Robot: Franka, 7 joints.
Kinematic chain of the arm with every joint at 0, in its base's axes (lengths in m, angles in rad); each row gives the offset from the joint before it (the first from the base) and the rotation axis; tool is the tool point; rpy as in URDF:
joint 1: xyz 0 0 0.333 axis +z
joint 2: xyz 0 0 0 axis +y
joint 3: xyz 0 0 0.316 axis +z
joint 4: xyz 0.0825 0 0 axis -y
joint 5: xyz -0.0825 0 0.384 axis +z
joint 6: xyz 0 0 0 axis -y
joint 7: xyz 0.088 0 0 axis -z
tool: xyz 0 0 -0.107 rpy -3.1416 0 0
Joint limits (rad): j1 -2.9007..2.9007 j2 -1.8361..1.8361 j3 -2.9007..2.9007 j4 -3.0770..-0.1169 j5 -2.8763..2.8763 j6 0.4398..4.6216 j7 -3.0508..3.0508
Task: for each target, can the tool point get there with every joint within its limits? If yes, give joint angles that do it. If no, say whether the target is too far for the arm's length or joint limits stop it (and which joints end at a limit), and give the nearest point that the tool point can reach.
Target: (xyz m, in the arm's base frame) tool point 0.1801 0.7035 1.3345
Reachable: no: too far | nearest point 0.1249 0.4879 1.0275 | short by 0.379 m
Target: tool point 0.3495 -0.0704 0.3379
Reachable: yes | joints 0.6001 -0.6744 -0.9003 -2.7924 -0.2466 2.3291 1.4343
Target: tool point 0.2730 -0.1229 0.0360
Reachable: yes | joints 0.6723 0.8290 -0.7067 -2.6310 2.1863 2.4546 2.3924
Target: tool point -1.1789 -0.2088 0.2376
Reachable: no: too far | nearest point -0.8421 -0.1491 0.2649 | short by 0.343 m
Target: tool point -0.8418 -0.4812 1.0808
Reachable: no: too far | nearest point -0.5898 -0.3371 0.8569 | short by 0.367 m
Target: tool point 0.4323 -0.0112 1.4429
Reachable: no: too far | nearest point 0.3113 -0.0081 1.1324 | short by 0.333 m
